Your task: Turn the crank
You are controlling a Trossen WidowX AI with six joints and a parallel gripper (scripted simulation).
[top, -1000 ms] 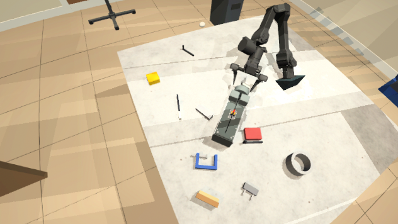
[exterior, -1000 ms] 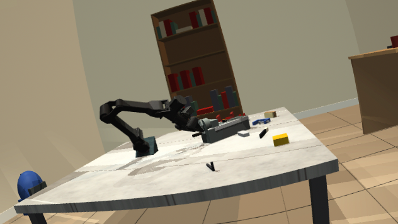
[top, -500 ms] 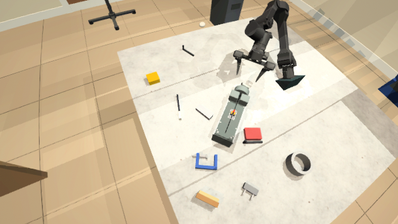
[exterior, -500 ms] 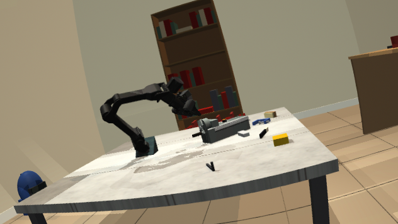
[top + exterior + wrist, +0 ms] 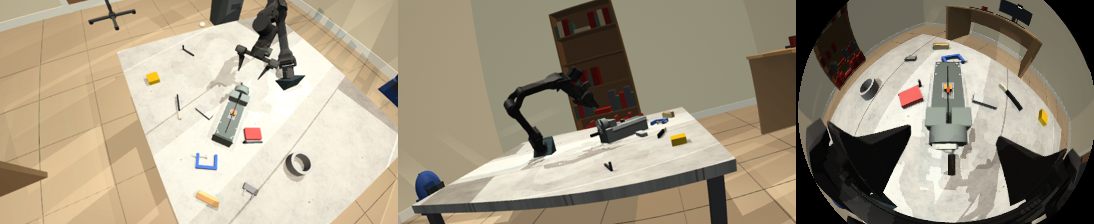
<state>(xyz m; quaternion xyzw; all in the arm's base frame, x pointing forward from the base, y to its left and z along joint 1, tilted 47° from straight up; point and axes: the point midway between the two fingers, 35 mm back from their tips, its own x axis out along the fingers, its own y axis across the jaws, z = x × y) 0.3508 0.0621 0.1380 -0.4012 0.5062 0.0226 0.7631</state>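
My gripper tip is now 30 mm past the crank handle, 30 mm to the left of it and 130 mm above it. Also, from my gripper tip: grey block 190 mm ahead, 20 mm to the right, 180 mm below; then red pointer 110 mm ahead, 80 mm to the left, 110 mm below; then red block 60 mm ahead, 190 mm to the left, 180 mm below.
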